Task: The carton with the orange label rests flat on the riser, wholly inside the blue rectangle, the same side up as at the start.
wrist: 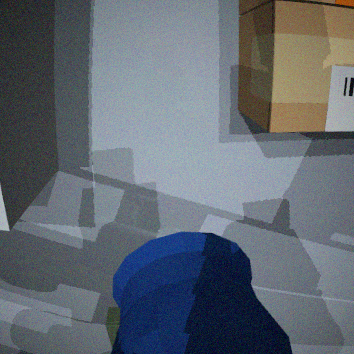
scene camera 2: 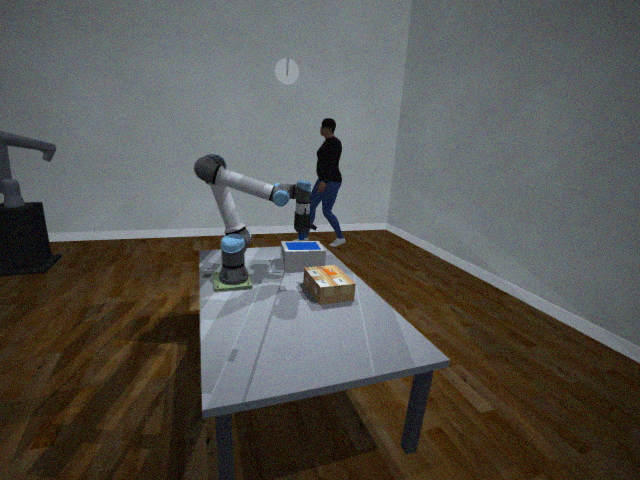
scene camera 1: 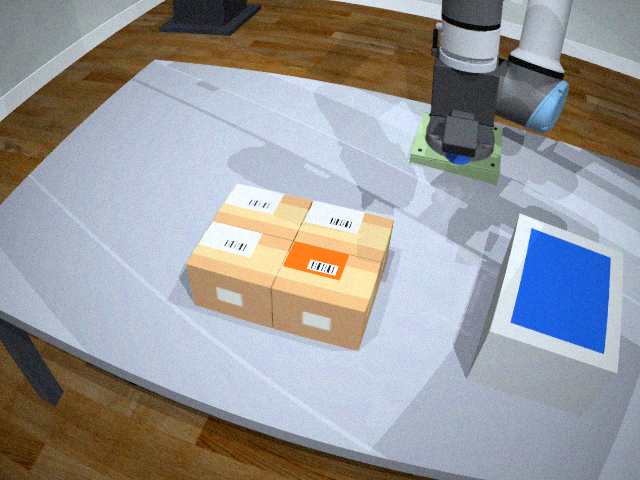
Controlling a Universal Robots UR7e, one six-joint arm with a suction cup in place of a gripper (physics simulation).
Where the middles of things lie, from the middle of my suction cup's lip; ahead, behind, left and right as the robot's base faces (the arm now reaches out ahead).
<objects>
The white riser [scene camera 2: 295, 255] is 8 cm ahead of my suction cup, 21 cm to the left of it and 18 cm below it.
</objects>
